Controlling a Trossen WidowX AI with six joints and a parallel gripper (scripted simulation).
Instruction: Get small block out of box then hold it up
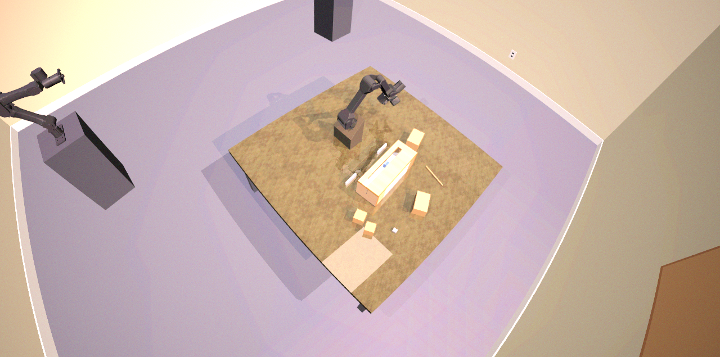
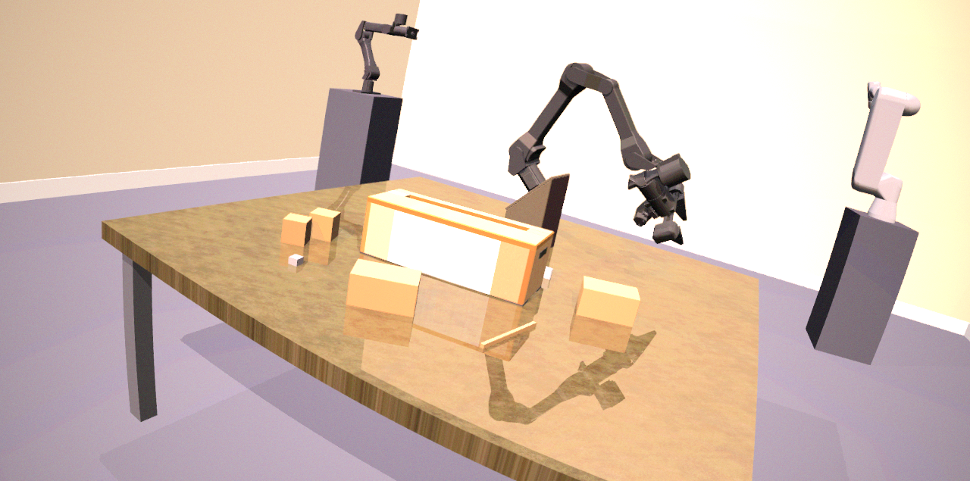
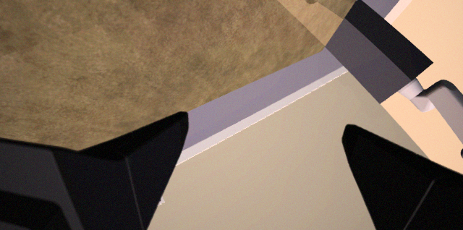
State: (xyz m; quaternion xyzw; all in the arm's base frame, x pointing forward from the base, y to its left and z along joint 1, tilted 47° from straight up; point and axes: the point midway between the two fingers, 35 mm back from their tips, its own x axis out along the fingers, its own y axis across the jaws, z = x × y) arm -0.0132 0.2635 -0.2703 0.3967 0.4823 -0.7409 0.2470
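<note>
My gripper tip is now 340 mm short of the clear-fronted box, 460 mm to the left of it and 90 mm above it. Also, from my gripper tip: light-blue block: 350 mm ahead, 440 mm to the right, 60 mm below; thin wooden stick: 590 mm ahead, 240 mm to the right, 140 mm below.
</note>
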